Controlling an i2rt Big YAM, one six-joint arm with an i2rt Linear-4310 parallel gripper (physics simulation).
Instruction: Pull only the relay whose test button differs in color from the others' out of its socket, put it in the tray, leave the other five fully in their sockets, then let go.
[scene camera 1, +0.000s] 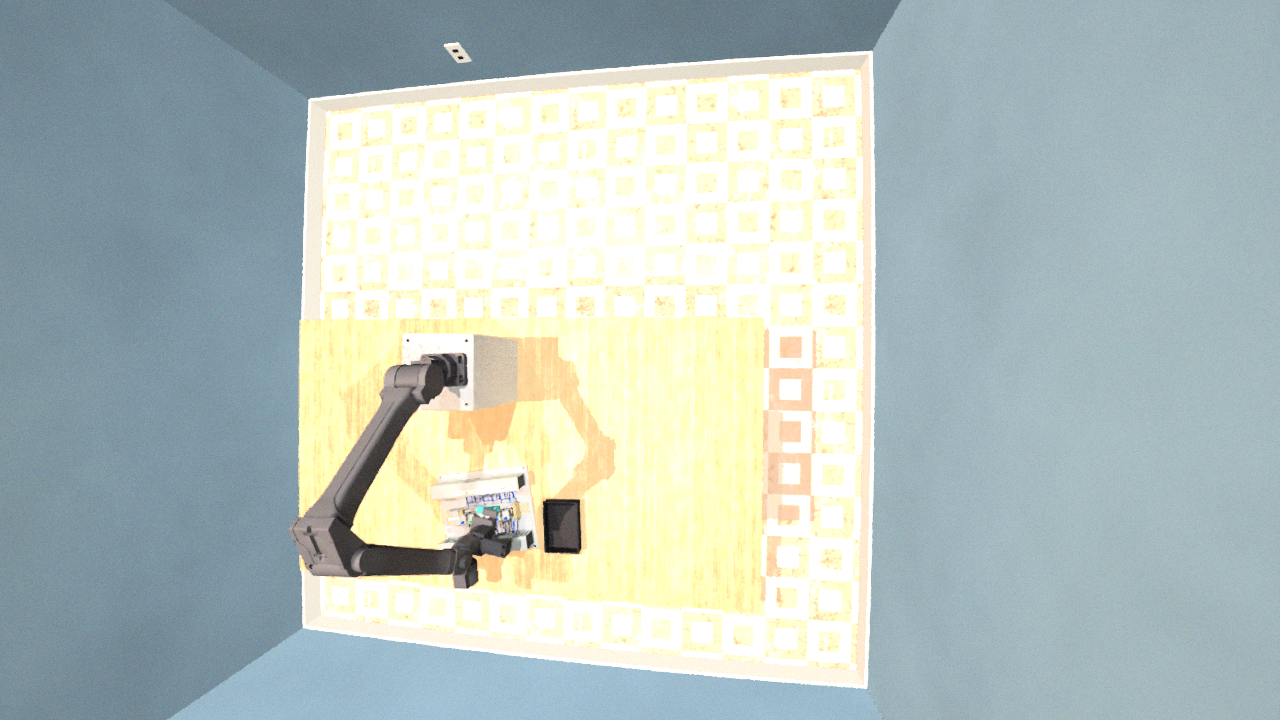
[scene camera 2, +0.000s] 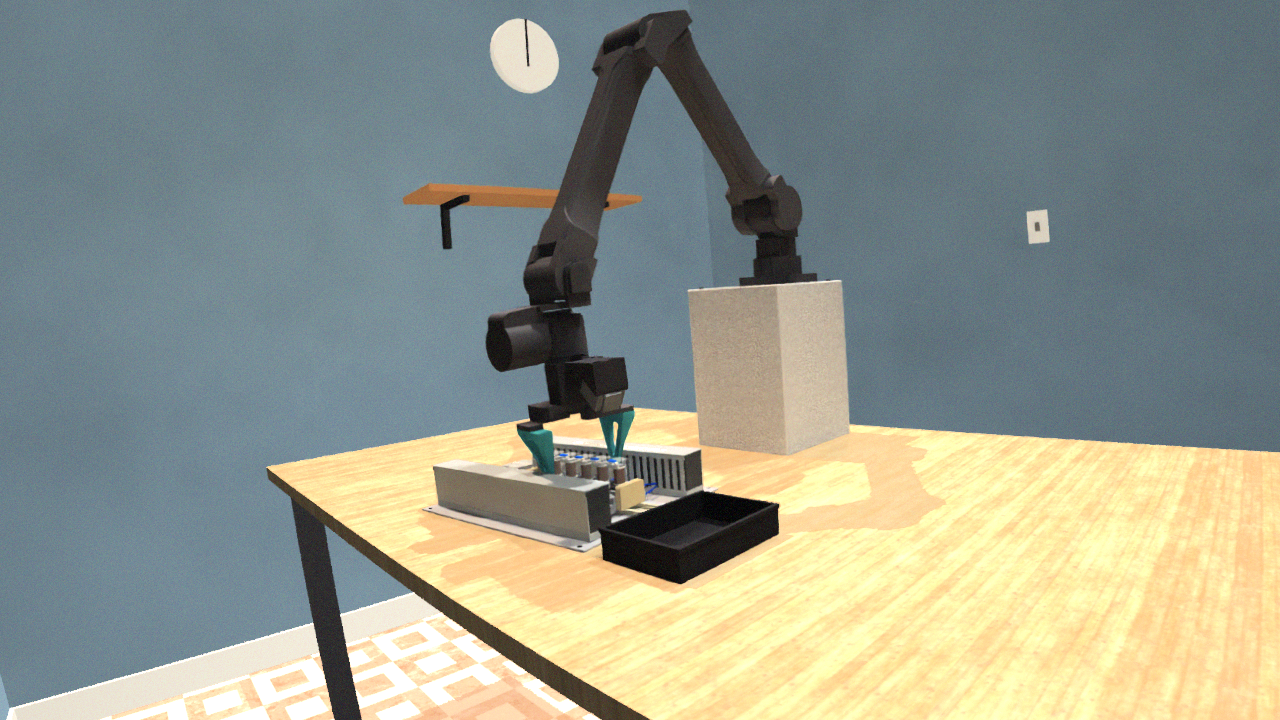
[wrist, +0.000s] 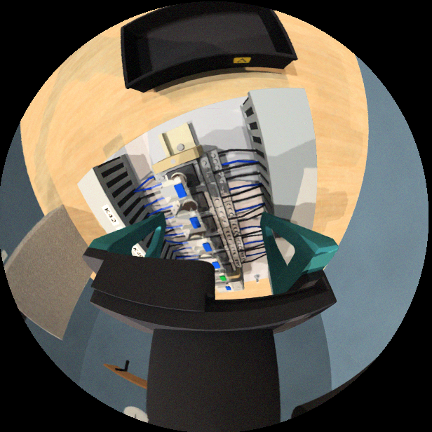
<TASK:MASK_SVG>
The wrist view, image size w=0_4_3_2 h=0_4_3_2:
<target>gripper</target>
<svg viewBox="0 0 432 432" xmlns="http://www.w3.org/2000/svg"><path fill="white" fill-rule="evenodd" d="M91 241L82 255L83 260L96 274L90 285L94 290L89 302L117 320L143 332L153 334L149 354L146 413L149 424L189 432L236 432L262 428L280 422L278 365L273 334L299 325L337 302L323 271L325 265L328 264L338 249L338 245L333 238L288 222L268 212L262 212L259 224L269 266L273 295L239 299L215 299L215 267L210 262L198 259L159 258L166 229L166 220L163 212L158 212L156 215L152 215L140 222L104 234ZM271 229L295 248L295 253L292 255L288 265L285 263L280 250L278 250ZM155 229L144 257L132 255L133 245Z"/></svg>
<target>relay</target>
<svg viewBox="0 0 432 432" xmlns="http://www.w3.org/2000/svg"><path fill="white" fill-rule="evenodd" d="M193 163L170 170L151 185L151 189L162 209L194 200L200 182Z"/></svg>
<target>relay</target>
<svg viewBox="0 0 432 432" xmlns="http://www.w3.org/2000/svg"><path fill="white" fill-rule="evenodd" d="M203 191L196 192L193 201L174 205L170 210L167 218L177 236L206 230L209 206Z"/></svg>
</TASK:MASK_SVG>
